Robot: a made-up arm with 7 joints.
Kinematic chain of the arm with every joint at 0, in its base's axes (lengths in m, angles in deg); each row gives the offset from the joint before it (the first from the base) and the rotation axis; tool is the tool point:
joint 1: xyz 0 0 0 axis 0 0.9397 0.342
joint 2: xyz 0 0 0 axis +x
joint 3: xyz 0 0 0 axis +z
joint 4: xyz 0.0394 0 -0.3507 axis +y
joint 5: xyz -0.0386 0 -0.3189 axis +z
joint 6: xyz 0 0 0 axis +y
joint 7: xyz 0 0 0 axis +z
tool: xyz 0 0 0
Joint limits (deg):
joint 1: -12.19..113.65
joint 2: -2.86..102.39
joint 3: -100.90..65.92
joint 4: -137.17..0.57
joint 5: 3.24..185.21
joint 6: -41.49..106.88
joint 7: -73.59..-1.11
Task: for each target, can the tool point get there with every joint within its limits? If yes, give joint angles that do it. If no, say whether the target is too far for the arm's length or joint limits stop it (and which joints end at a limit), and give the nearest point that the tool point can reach.
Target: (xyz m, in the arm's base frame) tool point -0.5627 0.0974 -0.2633
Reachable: yes | joints 66.09 46.53 -84.16 -55.60 139.29 44.09 -34.18
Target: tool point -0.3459 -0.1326 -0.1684
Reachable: yes | joints 100.23 42.01 -59.15 -119.22 110.57 88.28 -44.78
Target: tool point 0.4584 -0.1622 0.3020
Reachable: no: joint limits stop it (at a limit: joint 1, joint 2) | nearest point 0.2384 0.1011 0.1945 | short by 0.360 m
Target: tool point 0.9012 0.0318 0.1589
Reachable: no: too far | nearest point 0.3705 0.2289 0.0126 | short by 0.585 m
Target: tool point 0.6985 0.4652 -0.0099
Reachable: no: too far | nearest point 0.3938 0.3999 -0.0460 | short by 0.314 m
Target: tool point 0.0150 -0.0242 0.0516
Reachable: no: joint limits stop it (at a limit: joint 1, joint 2, joint 4) | nearest point 0.0796 0.0779 0.2983 | short by 0.275 m
